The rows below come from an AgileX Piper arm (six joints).
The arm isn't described. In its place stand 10 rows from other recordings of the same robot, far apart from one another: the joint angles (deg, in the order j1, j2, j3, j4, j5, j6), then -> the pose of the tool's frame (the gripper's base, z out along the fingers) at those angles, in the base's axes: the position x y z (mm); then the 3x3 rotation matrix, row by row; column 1 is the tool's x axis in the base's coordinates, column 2 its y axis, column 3 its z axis.
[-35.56, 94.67, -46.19, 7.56, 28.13, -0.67] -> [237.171 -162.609 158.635], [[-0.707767 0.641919 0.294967], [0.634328 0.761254 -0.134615], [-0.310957 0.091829 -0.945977]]
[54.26, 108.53, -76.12, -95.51, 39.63, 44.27] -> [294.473 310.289 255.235], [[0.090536 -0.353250 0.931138], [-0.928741 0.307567 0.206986], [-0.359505 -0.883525 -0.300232]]
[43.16, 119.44, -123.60, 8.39, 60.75, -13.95] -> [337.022 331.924 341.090], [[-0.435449 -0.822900 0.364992], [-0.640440 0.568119 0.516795], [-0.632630 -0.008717 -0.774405]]
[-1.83, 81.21, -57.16, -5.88, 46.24, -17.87] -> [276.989 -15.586 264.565], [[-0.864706 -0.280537 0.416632], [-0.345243 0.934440 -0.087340], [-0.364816 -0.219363 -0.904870]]
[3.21, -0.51, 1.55, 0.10, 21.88, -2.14] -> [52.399 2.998 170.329], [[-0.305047 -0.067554 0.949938], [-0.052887 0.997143 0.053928], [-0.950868 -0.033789 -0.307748]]
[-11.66, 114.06, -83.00, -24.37, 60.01, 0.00] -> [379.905 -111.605 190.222], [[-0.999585 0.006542 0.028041], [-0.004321 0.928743 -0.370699], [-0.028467 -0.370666 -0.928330]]
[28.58, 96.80, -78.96, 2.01, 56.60, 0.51] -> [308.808 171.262 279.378], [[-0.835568 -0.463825 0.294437], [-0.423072 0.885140 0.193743], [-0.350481 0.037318 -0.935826]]
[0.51, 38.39, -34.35, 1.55, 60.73, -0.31] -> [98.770 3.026 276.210], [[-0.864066 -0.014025 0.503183], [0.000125 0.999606 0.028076], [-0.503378 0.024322 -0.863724]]
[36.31, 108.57, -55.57, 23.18, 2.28, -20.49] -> [296.519 219.663 136.953], [[-0.645521 -0.570686 0.507563], [-0.416477 0.820098 0.392411], [-0.640195 0.041921 -0.767068]]
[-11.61, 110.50, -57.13, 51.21, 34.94, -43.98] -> [344.369 -29.280 123.715], [[-0.930057 0.070802 0.360529], [0.216355 0.898626 0.381656], [-0.296959 0.432964 -0.851092]]
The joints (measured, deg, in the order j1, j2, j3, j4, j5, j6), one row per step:
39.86, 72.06, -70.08, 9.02, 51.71, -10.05
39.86, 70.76, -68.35, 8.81, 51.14, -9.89
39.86, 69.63, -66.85, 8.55, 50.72, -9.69
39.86, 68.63, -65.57, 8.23, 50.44, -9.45
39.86, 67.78, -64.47, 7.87, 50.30, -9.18
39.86, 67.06, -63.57, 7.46, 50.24, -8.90
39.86, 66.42, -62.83, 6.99, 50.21, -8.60
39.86, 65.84, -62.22, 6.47, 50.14, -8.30
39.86, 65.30, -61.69, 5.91, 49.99, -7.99
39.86, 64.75, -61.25, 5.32, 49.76, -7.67
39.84, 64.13, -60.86, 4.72, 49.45, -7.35
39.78, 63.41, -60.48, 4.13, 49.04, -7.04
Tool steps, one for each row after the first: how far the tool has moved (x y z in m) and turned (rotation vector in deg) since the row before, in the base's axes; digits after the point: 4 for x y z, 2 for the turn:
-0.0043, -0.0041, -0.0030, 0.00, -0.15, -0.22
-0.0038, -0.0036, -0.0028, -0.08, -0.10, -0.22
-0.0033, -0.0033, -0.0024, -0.14, -0.08, -0.23
-0.0029, -0.0030, -0.0023, -0.23, -0.01, -0.23
-0.0024, -0.0026, -0.0019, -0.27, -0.03, -0.23
-0.0020, -0.0024, -0.0014, -0.27, -0.10, -0.24
-0.0017, -0.0022, -0.0010, -0.24, -0.22, -0.24
-0.0014, -0.0021, -0.0006, -0.19, -0.33, -0.26
-0.0013, -0.0020, 0.0000, -0.09, -0.48, -0.28
-0.0013, -0.0022, 0.0006, 0.04, -0.64, -0.30
-0.0014, -0.0025, 0.0011, 0.18, -0.80, -0.34

